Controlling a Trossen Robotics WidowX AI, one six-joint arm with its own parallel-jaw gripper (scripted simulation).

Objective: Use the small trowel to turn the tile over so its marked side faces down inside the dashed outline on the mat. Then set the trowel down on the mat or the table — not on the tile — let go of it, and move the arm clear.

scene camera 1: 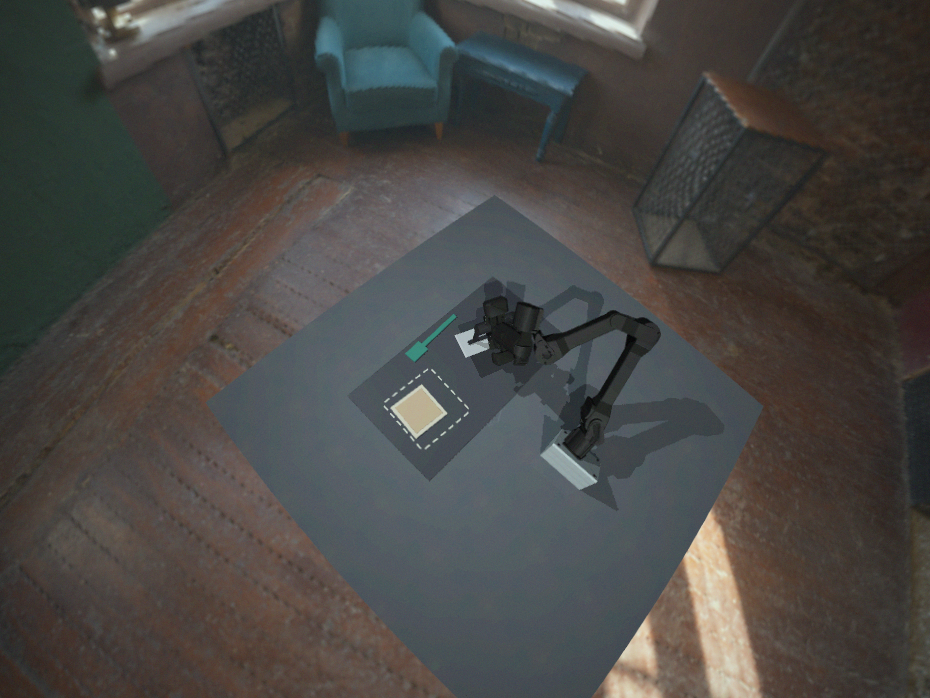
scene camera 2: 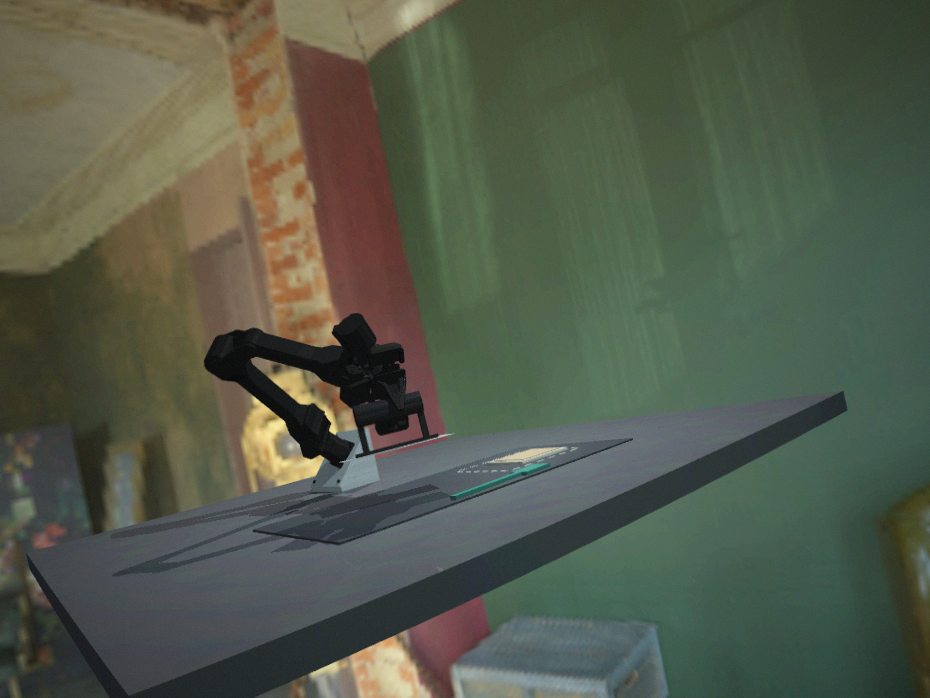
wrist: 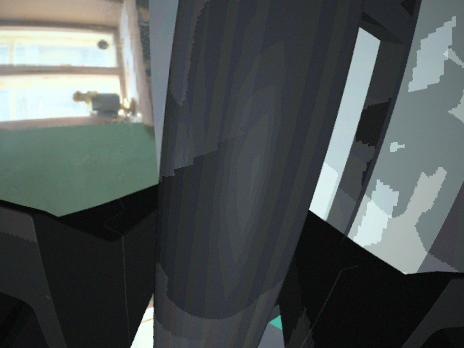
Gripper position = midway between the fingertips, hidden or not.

Note:
In view: my gripper [scene camera 2: 402, 417], a square tile [scene camera 1: 418, 411] and a dark mat [scene camera 1: 485, 388].
My gripper also shows in scene camera 1 [scene camera 1: 485, 322] and in the wrist view [wrist: 231, 197]. The dark mat is seen too in scene camera 2 [scene camera 2: 349, 519]. The wrist view misses the square tile: it is out of frame.

